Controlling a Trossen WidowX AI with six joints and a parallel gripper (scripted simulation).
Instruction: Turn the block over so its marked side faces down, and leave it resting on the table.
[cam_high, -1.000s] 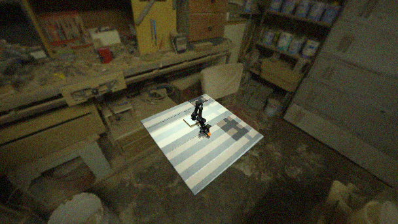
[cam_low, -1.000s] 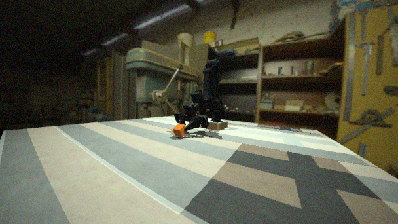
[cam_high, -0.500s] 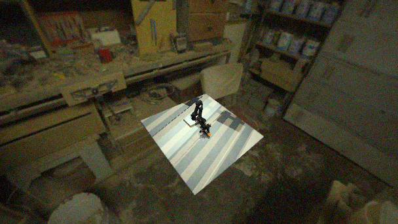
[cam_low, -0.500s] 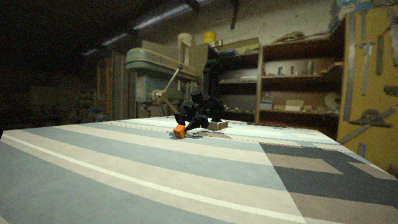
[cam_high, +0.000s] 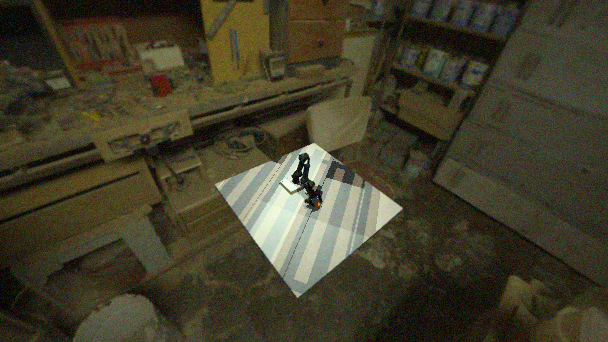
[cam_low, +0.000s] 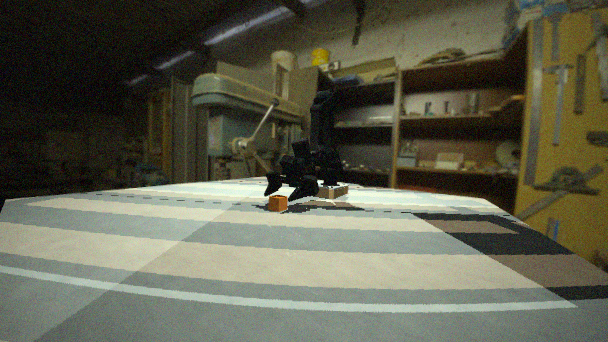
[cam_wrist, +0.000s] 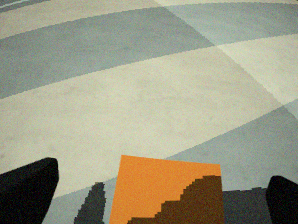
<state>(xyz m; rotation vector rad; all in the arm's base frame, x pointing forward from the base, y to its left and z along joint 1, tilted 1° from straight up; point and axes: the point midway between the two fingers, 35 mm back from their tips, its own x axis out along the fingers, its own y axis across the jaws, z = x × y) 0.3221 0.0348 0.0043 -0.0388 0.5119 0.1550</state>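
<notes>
The small orange block is 2 cm below my gripper tip and 2 cm behind it.
</notes>
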